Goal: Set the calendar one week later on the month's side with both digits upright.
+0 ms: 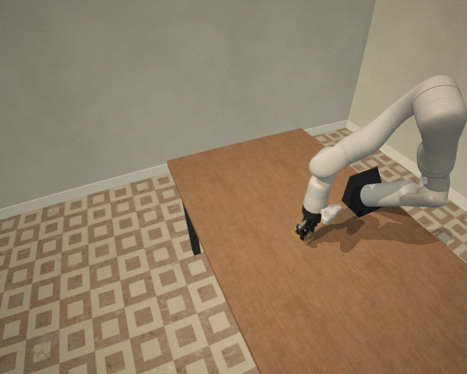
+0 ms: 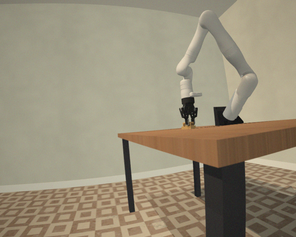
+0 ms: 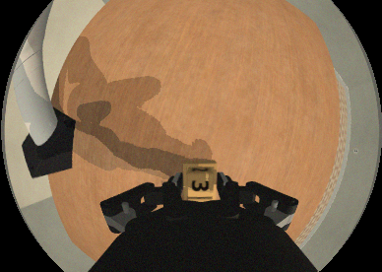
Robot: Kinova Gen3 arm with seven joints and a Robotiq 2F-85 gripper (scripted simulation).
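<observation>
Now: the tray 3 cm below my hand and 2 cm to the right of it.
</observation>
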